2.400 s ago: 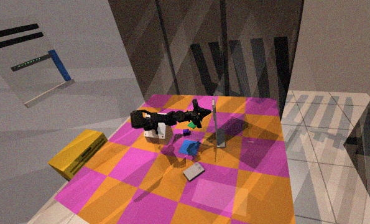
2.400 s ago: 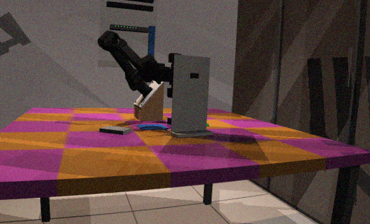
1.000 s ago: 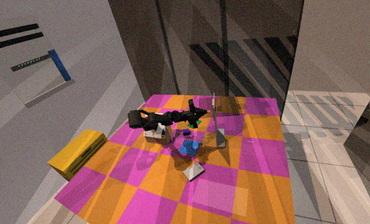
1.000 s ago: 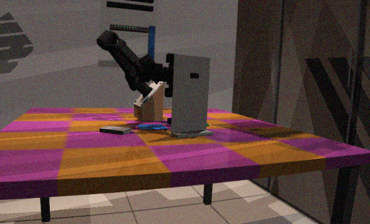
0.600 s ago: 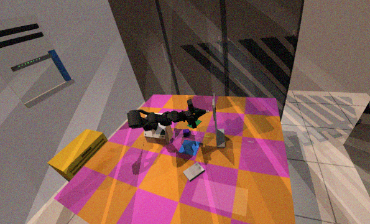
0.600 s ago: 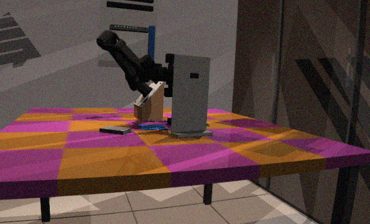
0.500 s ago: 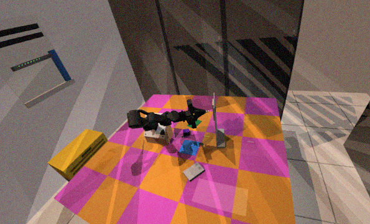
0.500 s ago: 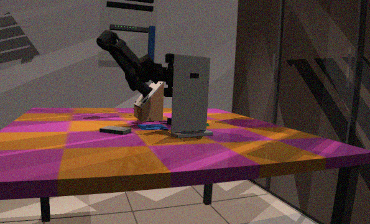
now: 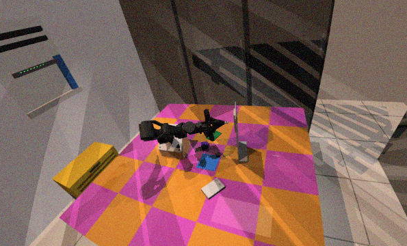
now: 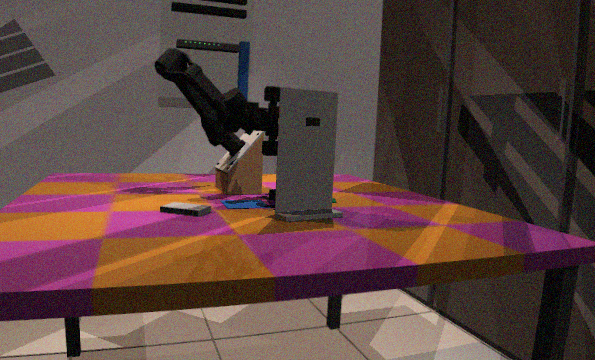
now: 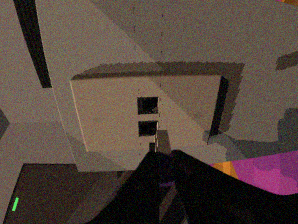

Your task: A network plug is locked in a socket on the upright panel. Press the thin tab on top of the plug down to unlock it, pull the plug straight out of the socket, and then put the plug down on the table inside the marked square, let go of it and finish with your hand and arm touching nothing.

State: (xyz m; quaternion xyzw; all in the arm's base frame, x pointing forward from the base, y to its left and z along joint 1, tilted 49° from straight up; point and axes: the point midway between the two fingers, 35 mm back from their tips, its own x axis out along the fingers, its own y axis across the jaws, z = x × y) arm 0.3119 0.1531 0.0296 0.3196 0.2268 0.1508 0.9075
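My gripper tip is 9 cm past the blue marked square, 11 cm to the left of it and 23 cm above it. From my gripper tip the other things lie so: upright grey panel (7 cm ahead, 2 cm to the left, 9 cm below); green patch (16 cm behind, 13 cm to the left, 23 cm below); flat grey box (1 cm ahead, 28 cm to the right, 23 cm below).
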